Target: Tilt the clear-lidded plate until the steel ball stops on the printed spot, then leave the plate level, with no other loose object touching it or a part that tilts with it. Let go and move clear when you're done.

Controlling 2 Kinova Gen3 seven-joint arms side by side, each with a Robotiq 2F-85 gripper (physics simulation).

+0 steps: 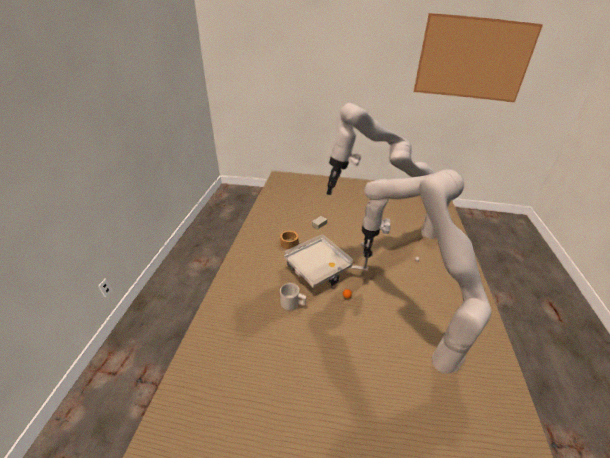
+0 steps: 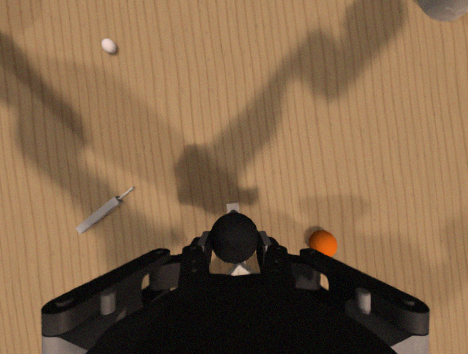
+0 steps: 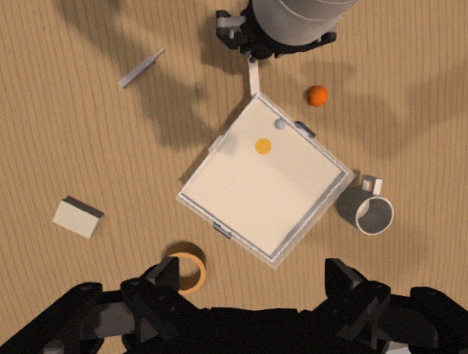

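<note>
The clear-lidded plate (image 1: 312,265) (image 3: 250,200) stands above the table; its exact tilt is hard to judge. The steel ball (image 3: 280,123) lies inside near one edge, off the orange printed spot (image 1: 332,264) (image 3: 263,146). A pale arm (image 1: 357,267) (image 3: 254,77) runs from one plate corner to below my left gripper. My left gripper (image 1: 368,254) (image 2: 234,242) is shut on a black ball knob (image 2: 234,235) above that arm's outer end. My right gripper (image 1: 329,192) (image 3: 251,273) is open and empty, high above the table beyond the plate.
A grey mug (image 1: 289,297) (image 3: 347,202) stands close to one plate corner. An orange ball (image 1: 347,294) (image 2: 323,243) (image 3: 317,96), wooden ring (image 1: 289,244) (image 3: 202,272), pale block (image 1: 320,222) (image 3: 77,218), grey tool (image 2: 100,215) (image 3: 137,71) and white egg-shaped thing (image 1: 417,259) (image 2: 109,46) lie around.
</note>
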